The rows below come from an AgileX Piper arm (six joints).
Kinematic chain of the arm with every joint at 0, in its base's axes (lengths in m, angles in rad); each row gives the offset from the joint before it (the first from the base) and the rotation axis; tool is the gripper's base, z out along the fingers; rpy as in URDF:
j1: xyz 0 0 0.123 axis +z
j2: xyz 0 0 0 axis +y
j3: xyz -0.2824 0 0.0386 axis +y
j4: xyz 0.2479 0 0.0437 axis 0.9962 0 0.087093
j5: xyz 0 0 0 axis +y
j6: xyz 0.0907 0 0.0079 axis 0.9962 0 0.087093
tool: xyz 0 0 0 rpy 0 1.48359 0
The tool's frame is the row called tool.
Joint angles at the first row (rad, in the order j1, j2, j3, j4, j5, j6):
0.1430, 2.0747, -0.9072, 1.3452, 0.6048, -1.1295
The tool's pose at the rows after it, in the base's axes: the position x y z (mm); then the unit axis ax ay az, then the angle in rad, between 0 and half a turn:
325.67 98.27 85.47 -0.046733 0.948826 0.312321 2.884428
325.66 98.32 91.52 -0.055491 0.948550 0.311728 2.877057
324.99 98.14 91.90 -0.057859 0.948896 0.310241 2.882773
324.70 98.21 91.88 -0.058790 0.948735 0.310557 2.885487
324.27 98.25 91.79 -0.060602 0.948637 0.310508 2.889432
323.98 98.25 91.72 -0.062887 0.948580 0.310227 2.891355
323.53 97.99 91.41 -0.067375 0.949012 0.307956 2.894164
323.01 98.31 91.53 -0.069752 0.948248 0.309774 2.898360
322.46 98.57 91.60 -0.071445 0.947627 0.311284 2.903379
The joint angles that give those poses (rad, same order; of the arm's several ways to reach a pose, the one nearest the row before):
0.1430, 2.0319, -0.9214, 1.3059, 0.6171, -1.0930
0.1430, 2.0139, -0.9239, 1.2814, 0.6228, -1.0804
0.1430, 2.0117, -0.9239, 1.2662, 0.6250, -1.0698
0.1430, 2.0117, -0.9239, 1.2625, 0.6274, -1.0676
0.1430, 2.0117, -0.9239, 1.2558, 0.6303, -1.0644
0.1430, 2.0117, -0.9239, 1.2512, 0.6321, -1.0645
0.1430, 2.0117, -0.9239, 1.2400, 0.6321, -1.0634
0.1430, 2.0117, -0.9239, 1.2365, 0.6386, -1.0634
0.1430, 2.0117, -0.9239, 1.2318, 0.6447, -1.0610

